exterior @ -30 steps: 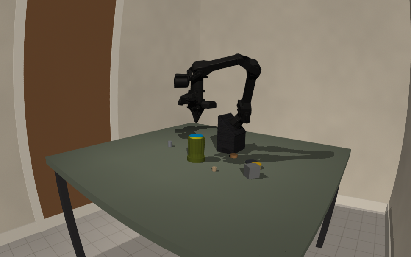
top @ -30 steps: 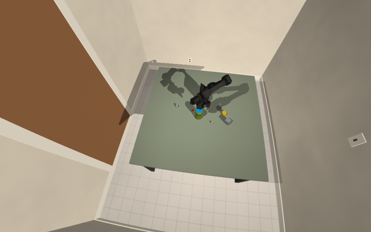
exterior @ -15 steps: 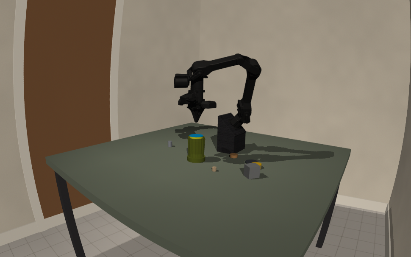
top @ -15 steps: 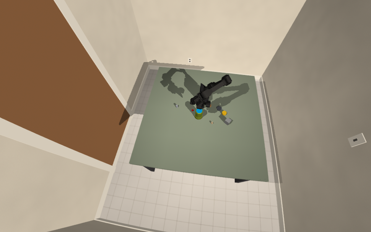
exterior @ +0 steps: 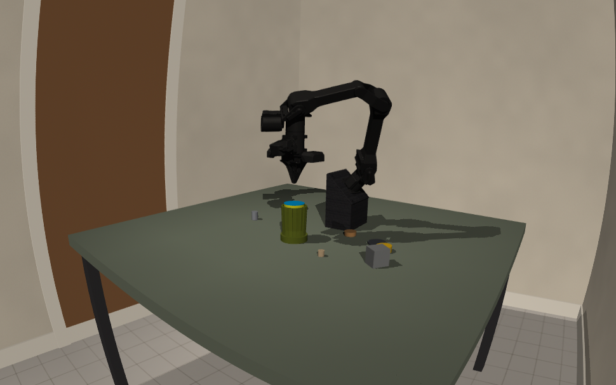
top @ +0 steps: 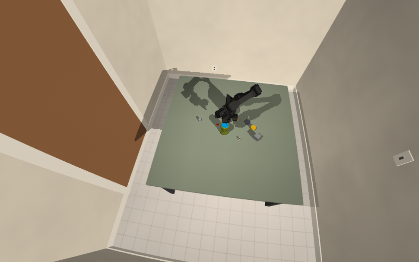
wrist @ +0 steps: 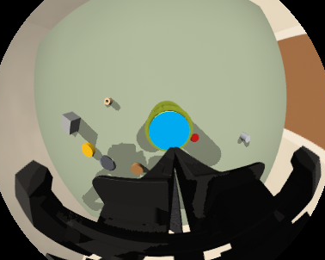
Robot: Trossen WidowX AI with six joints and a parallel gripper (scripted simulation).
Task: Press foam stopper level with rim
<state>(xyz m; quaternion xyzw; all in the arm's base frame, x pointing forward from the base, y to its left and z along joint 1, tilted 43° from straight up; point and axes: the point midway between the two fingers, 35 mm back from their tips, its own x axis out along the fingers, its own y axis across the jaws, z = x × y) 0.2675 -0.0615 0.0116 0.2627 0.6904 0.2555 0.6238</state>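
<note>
Right now the blue foam stopper is 11 cm below my hand. The rest, counted from my hand: brown disc (21 cm below, 16 cm behind, 11 cm to the left); tan peg (21 cm below, 15 cm to the left, 6 cm ahead); red dot (21 cm below, 7 cm to the right, 6 cm behind).
</note>
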